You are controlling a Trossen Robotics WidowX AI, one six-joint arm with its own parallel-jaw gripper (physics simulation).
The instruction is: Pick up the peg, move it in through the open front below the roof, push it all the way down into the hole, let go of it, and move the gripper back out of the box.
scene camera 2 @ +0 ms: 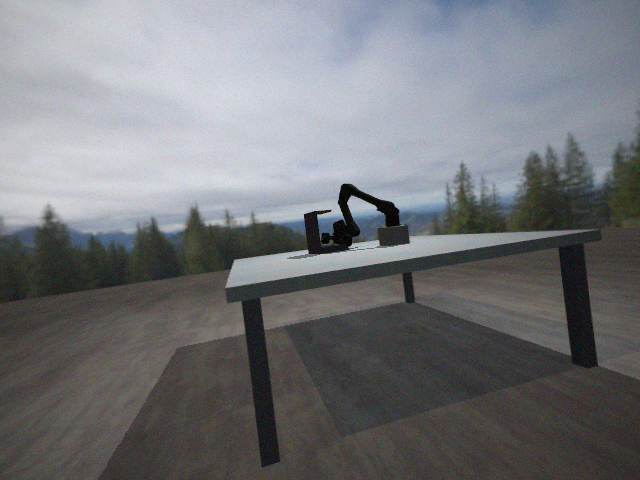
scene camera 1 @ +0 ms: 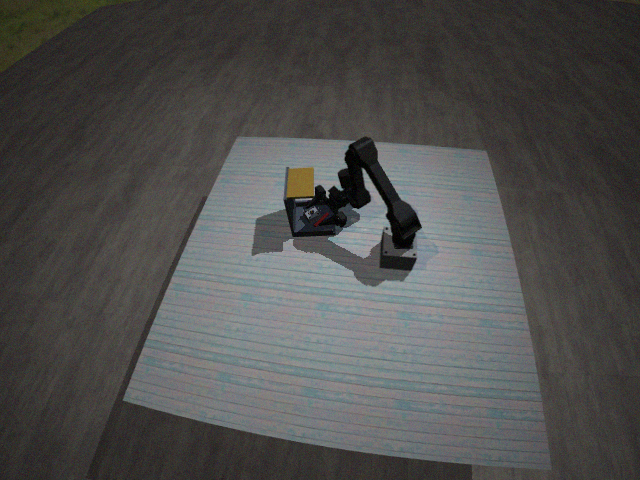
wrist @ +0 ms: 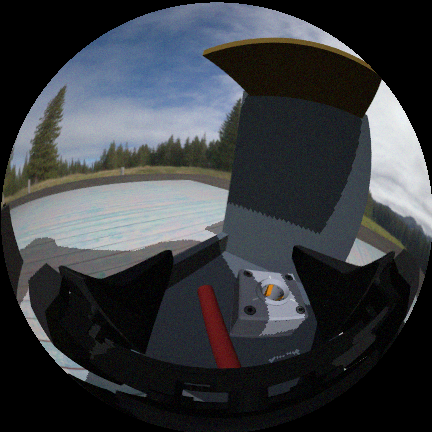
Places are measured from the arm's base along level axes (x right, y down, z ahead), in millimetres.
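Where they show: gripper, fingertip midpoint: [scene camera 2: 328, 241] [scene camera 1: 312, 216] [wrist: 234, 255]; arm's base, origin of the base link: [scene camera 2: 393, 225] [scene camera 1: 402, 240].
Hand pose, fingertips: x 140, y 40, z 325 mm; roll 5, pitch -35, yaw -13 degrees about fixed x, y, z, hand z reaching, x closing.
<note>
Things, the pixels of their top centre, and the offset from my fingertips. "spot": a spot on its surface instead. Level surfaces: height alone.
- red peg, middle of its top: [wrist: 216, 323] [scene camera 1: 321, 218] dx +16, dy +36, dz -31 mm
- light grey block, middle of its top: [wrist: 274, 288] [scene camera 1: 311, 212] dx +35, dy +17, dz +7 mm
- round hole, surface spot: [wrist: 274, 291] spot: dx +37, dy +27, dz +16 mm
- box, middle of its top: [wrist: 293, 49] [scene camera 1: 309, 181] [scene camera 2: 323, 211] dx +26, dy -166, dz -1 mm
- yellow roof, surface spot: [wrist: 295, 67] [scene camera 1: 304, 184] spot: dx +22, dy -156, dz +16 mm
- low raised rim, surface spot: [wrist: 200, 260] spot: dx -45, dy +40, dz +19 mm
- striped table top, its level: dy +58 mm
The red peg [scene camera 1: 321, 219] [wrist: 219, 327] lies on its side on the box floor, beside the light grey block [scene camera 1: 311, 212] [wrist: 252, 300] with the round hole [wrist: 274, 291]. In the wrist view the peg is left of the block and its near end meets the gripper's dark edge; something orange shows inside the hole. The box [scene camera 1: 290, 214] [scene camera 2: 312, 232] [wrist: 295, 160] has a tall grey wall and a yellow roof [scene camera 1: 300, 182] [scene camera 2: 324, 211] [wrist: 295, 67]. My gripper [scene camera 1: 329, 206] [scene camera 2: 326, 238] [wrist: 234, 255] is open and empty at the box's open front, below roof height, its fingers wide apart on either side of peg and block.
A low raised rim [wrist: 200, 260] runs along the box floor's left side in the wrist view. The arm's grey base [scene camera 1: 398, 254] [scene camera 2: 393, 235] stands on the striped table top [scene camera 1: 336, 330] to the right of the box. Shadows of arm and box fall across the table.
</note>
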